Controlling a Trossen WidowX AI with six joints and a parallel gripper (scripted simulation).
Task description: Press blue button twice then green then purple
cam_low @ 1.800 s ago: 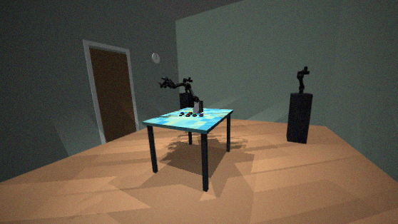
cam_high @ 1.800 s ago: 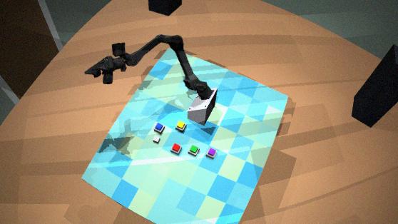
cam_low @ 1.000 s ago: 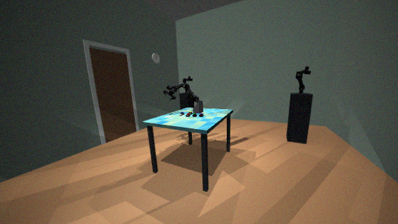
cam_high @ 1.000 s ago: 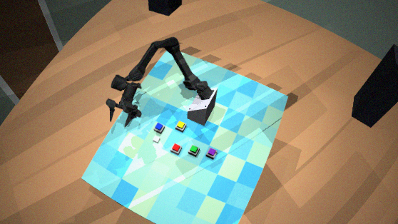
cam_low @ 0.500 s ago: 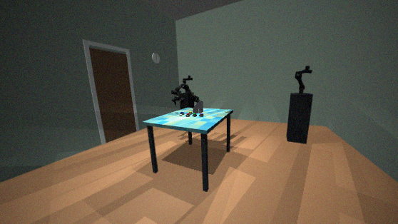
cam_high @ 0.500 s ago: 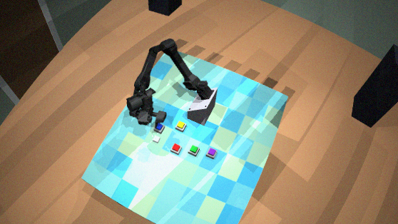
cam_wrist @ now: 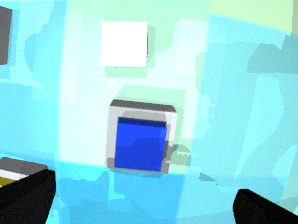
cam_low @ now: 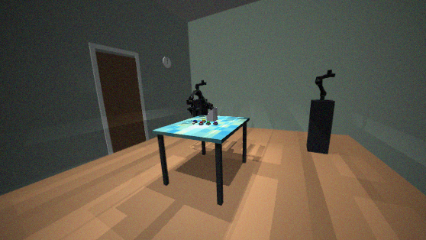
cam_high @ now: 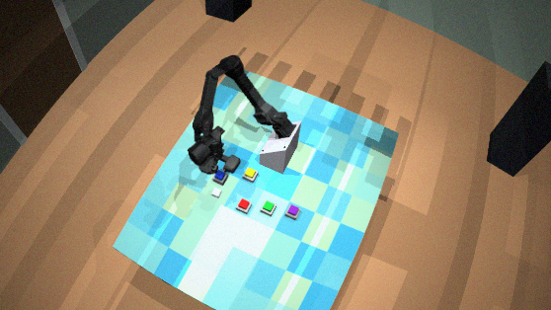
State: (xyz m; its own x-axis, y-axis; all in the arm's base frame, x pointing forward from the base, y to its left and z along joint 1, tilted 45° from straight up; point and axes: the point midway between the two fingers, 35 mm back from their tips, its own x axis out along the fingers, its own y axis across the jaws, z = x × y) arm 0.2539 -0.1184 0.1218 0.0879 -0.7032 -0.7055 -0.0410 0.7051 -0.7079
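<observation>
The blue button is 10 mm behind my gripper tip and 70 mm below it. The rest, counted from my gripper tip: yellow button 80 mm behind, 100 mm to the left, 70 mm below; then small white block 60 mm ahead, 20 mm to the left, 100 mm below; then red button 50 mm ahead, 150 mm to the left, 70 mm below.
</observation>
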